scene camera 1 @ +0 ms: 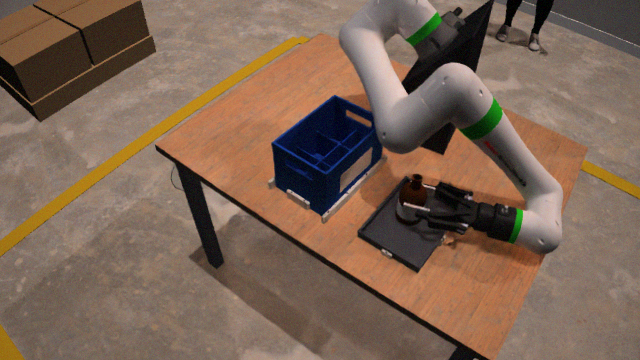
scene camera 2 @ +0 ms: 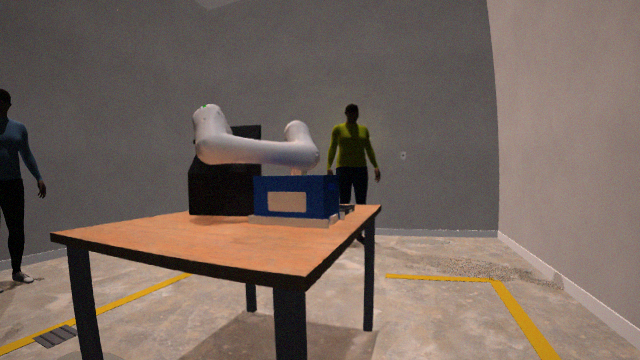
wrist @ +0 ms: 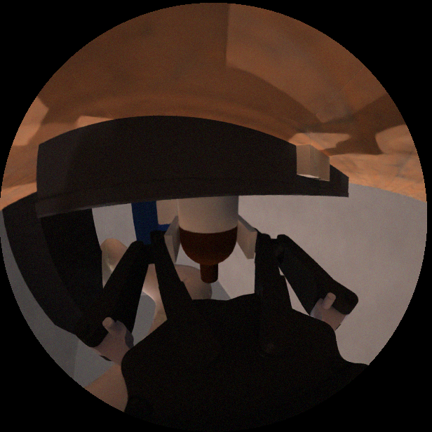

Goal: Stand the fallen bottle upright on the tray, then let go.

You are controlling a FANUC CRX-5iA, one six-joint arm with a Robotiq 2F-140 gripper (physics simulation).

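Where they show: gripper, fingertip midpoint: (scene camera 1: 406, 195); arm's base, origin of the base link: (scene camera 1: 439, 47).
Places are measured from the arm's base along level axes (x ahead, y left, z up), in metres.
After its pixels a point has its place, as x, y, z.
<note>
A brown bottle (scene camera 1: 413, 196) {0.417, 0.191, -0.178} (wrist: 209, 243) with a white label is upright over the dark tray (scene camera 1: 390, 240) {0.495, 0.189, -0.289} (wrist: 165, 160), its neck up in scene camera 1. In the wrist view the tray's wall hides its base; whether the base touches the tray floor I cannot tell. My gripper (scene camera 1: 419, 200) (wrist: 207, 225) reaches in level from the right in scene camera 1 and is shut on the bottle, one pad on each side of it. In scene camera 2 the bottle and the gripper do not show behind the blue crate.
A blue crate (scene camera 1: 302, 172) {0.464, -0.152, -0.286} (scene camera 2: 320, 200) {0.540, -0.178, -0.202} with compartments stands beside the tray, between pale stops (scene camera 1: 298, 198) {0.559, -0.081, -0.266} on the wooden table (scene camera 1: 225, 130) {0.482, -0.483, -0.294} (scene camera 2: 200, 240) {0.301, -0.484, -0.294}. A black panel (scene camera 1: 462, 55) {0.112, 0.117, 0.073} (scene camera 2: 220, 190) {0.022, -0.071, -0.180} stands behind the arm. Two people stand beyond the table in scene camera 2.
</note>
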